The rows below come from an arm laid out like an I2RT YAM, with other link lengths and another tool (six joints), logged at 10 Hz.
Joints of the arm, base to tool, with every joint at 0 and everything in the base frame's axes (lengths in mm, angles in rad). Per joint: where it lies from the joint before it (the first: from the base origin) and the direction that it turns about. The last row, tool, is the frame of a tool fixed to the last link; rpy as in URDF.
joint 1: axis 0 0 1 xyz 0.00 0.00 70.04
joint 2: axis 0 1 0 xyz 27.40 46.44 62.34
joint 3: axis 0 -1 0 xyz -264.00 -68.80 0.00
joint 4: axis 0 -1 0 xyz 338.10 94.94 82.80
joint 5: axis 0 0 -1 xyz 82.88 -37.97 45.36
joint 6: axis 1 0 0 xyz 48.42 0.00 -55.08
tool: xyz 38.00 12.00 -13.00 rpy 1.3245 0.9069 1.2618
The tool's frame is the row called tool.
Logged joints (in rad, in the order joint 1, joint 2, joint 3, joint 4, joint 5, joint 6), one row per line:
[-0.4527, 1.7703, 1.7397, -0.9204, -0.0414, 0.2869]
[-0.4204, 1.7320, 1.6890, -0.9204, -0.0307, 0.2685]
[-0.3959, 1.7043, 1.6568, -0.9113, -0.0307, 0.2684]
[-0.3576, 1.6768, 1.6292, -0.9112, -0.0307, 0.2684]
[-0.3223, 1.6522, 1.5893, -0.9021, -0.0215, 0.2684]
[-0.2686, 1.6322, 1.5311, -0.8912, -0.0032, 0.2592]
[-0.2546, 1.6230, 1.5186, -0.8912, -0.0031, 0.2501]
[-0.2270, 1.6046, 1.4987, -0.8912, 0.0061, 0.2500]
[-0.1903, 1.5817, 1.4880, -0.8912, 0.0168, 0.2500]
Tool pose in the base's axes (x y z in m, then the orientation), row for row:
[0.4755, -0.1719, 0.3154, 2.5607, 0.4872, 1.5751]
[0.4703, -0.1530, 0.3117, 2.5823, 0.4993, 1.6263]
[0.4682, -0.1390, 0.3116, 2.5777, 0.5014, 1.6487]
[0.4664, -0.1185, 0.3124, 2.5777, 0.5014, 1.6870]
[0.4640, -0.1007, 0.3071, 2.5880, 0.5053, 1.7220]
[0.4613, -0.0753, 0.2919, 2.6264, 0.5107, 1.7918]
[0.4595, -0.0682, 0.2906, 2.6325, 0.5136, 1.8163]
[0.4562, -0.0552, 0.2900, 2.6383, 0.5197, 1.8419]
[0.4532, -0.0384, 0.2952, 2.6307, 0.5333, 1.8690]
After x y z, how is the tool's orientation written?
As angles about the fixed x, y, z axes (roll, pitch, yaw), in radians.
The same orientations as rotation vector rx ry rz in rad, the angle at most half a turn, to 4 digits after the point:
[1.5652, 1.8243, 0.0874]
[1.5249, 1.8683, 0.0803]
[1.4997, 1.8836, 0.0930]
[1.4638, 1.9126, 0.1108]
[1.4347, 1.9407, 0.1137]
[1.3877, 2.0015, 0.1035]
[1.3652, 2.0196, 0.1060]
[1.3391, 2.0367, 0.1066]
[1.2980, 2.0471, 0.1154]

